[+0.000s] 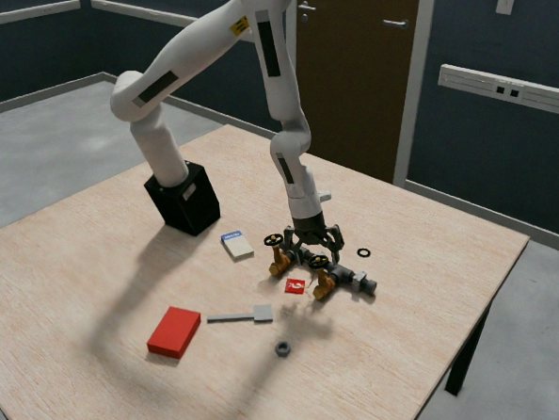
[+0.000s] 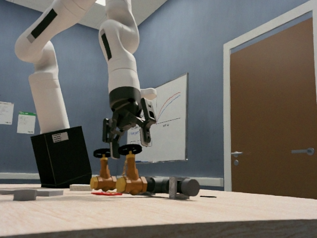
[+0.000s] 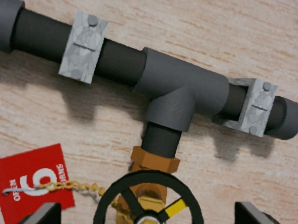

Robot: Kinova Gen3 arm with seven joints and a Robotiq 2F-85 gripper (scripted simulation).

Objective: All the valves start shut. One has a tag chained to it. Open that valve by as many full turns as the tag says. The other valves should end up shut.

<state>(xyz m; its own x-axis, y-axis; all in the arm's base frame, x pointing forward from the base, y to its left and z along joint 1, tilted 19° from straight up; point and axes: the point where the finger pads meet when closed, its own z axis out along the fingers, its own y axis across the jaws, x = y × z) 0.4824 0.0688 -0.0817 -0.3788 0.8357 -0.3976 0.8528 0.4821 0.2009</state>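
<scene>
My hand is 100 mm above the red tag, 60 mm past it and 30 mm to the left of it. From my hand the other things lie so: red block: 350 mm to the right, 130 mm behind, 80 mm below; white card box: 290 mm behind, 90 mm below, 30 mm to the right; grey t-shaped tool: 190 mm to the right, 90 mm below, 60 mm behind.
</scene>
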